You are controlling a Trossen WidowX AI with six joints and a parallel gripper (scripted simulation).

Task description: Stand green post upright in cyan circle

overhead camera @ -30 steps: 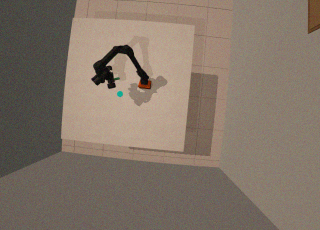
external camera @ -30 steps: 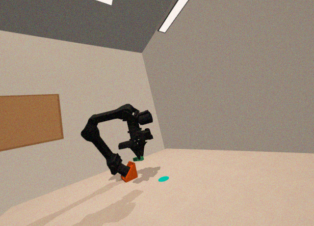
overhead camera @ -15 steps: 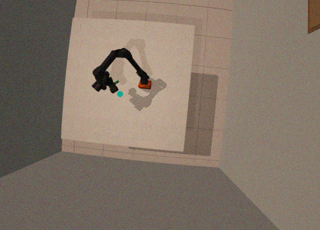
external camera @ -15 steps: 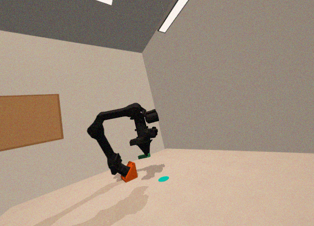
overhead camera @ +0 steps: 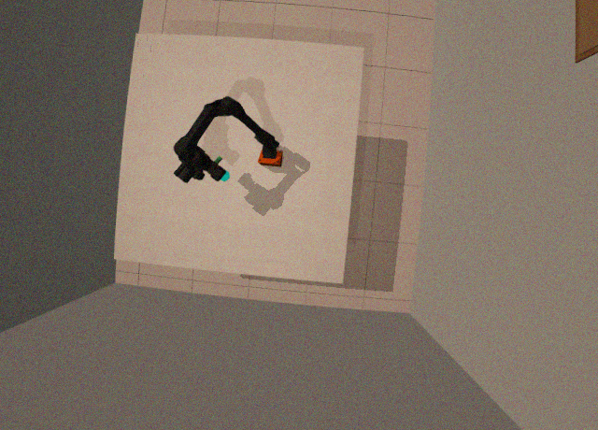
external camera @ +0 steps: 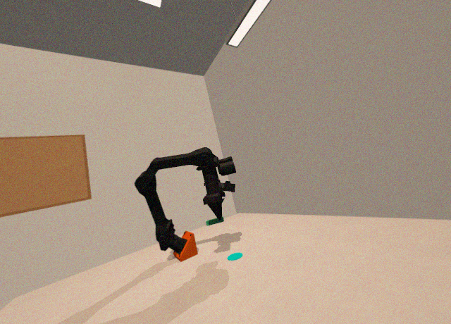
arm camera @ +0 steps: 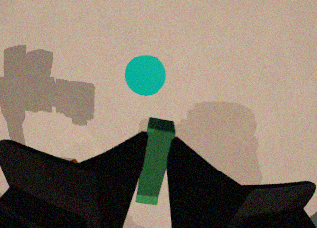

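My gripper tip is 15 cm above the cyan circle, 3 cm to the right of it and 1 cm past it. Also, from my gripper tip: green post: 2 cm to the right, 1 cm behind.
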